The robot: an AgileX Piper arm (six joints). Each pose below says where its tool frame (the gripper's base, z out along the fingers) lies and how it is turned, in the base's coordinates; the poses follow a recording.
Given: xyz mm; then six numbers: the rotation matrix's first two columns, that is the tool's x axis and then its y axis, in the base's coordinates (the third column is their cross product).
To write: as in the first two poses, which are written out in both.
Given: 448 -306 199 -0.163 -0.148 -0.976 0.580 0.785 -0.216
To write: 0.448 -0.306 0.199 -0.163 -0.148 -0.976 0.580 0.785 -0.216
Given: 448 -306 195 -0.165 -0.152 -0.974 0.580 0.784 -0.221
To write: 0.448 -0.306 0.195 -0.165 -0.152 -0.974 0.580 0.784 -0.221
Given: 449 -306 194 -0.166 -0.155 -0.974 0.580 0.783 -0.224
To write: 0.449 -0.306 0.194 -0.166 -0.155 -0.974 0.580 0.783 -0.224
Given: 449 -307 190 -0.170 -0.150 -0.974 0.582 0.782 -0.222
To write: 0.449 -0.307 0.190 -0.170 -0.150 -0.974 0.582 0.782 -0.222
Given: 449 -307 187 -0.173 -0.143 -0.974 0.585 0.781 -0.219
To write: 0.449 -0.307 0.187 -0.173 -0.143 -0.974 0.585 0.781 -0.219
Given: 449 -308 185 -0.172 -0.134 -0.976 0.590 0.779 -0.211
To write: 0.449 -0.308 0.185 -0.172 -0.134 -0.976 0.590 0.779 -0.211
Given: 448 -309 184 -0.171 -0.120 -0.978 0.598 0.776 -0.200
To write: 0.448 -0.309 0.184 -0.171 -0.120 -0.978 0.598 0.776 -0.200
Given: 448 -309 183 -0.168 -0.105 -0.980 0.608 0.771 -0.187
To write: 0.448 -0.309 0.183 -0.168 -0.105 -0.980 0.608 0.771 -0.187
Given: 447 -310 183 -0.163 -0.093 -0.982 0.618 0.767 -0.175
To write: 0.447 -0.310 0.183 -0.163 -0.093 -0.982 0.618 0.767 -0.175
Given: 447 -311 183 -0.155 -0.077 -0.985 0.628 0.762 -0.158
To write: 0.447 -0.311 0.183 -0.155 -0.077 -0.985 0.628 0.762 -0.158
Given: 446 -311 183 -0.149 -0.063 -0.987 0.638 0.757 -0.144
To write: 0.446 -0.311 0.183 -0.149 -0.063 -0.987 0.638 0.757 -0.144
